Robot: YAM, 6 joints.
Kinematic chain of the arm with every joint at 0, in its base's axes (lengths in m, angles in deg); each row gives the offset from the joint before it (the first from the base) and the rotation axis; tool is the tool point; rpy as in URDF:
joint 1: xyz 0 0 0.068 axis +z
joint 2: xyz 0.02 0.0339 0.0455 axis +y
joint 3: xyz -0.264 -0.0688 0 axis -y
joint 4: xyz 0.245 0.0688 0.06 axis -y
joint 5: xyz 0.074 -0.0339 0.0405 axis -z
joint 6: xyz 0.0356 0 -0.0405 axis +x
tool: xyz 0 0 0 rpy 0 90 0
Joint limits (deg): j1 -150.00..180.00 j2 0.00..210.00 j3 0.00..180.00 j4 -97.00..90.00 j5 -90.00..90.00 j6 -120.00..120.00
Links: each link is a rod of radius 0.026 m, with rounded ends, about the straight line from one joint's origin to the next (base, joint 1, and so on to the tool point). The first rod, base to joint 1, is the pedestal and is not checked.
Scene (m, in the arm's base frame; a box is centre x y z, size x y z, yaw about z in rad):
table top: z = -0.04
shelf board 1: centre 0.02 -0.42 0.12 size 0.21 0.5 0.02 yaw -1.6
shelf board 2: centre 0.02 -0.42 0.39 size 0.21 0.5 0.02 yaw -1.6
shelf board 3: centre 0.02 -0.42 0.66 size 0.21 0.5 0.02 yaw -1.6
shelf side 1: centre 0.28 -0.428 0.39 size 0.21 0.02 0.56 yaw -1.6
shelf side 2: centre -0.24 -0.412 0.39 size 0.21 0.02 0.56 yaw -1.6
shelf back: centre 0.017 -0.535 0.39 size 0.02 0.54 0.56 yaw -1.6
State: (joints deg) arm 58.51 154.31 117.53 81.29 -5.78 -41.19
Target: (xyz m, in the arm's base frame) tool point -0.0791 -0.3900 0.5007
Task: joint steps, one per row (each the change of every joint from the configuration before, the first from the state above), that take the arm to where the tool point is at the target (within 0.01 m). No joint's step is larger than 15 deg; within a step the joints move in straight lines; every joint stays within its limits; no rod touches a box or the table.
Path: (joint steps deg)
1: 2.91 -14.48 6.96 -0.23 0.32 0.00
2: 2.90 -14.49 6.96 -0.22 0.33 0.00
3: 2.91 -14.48 6.96 -0.23 0.32 0.00
4: 2.90 -14.48 6.96 -0.23 0.32 0.00
5: 2.91 -14.48 6.96 -0.22 0.33 0.00
6: 2.90 -14.49 6.96 -0.23 0.32 0.00
7: 2.91 -14.48 6.96 -0.23 0.32 0.00

